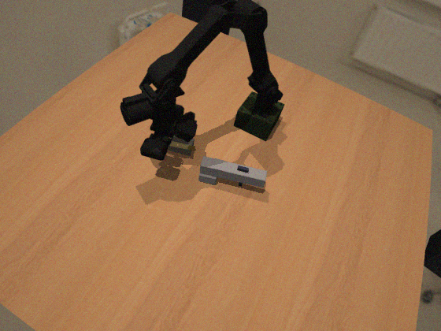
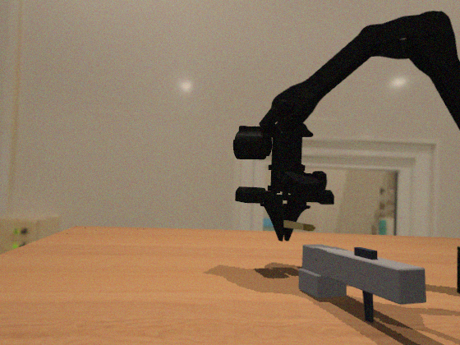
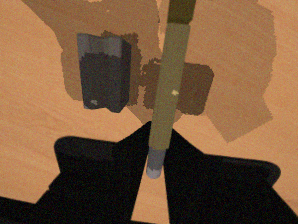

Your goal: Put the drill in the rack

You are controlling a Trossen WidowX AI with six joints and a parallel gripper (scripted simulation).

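Right now my gripper tip is 4 cm below the drill, 3 cm to the right of it and 2 cm past it. Also, from my gripper tip: grey block housing: 19 cm to the left, 8 cm behind; dark key: 22 cm to the left, 9 cm behind; grey rack: 7 cm behind, 3 cm below, 1 cm to the left.
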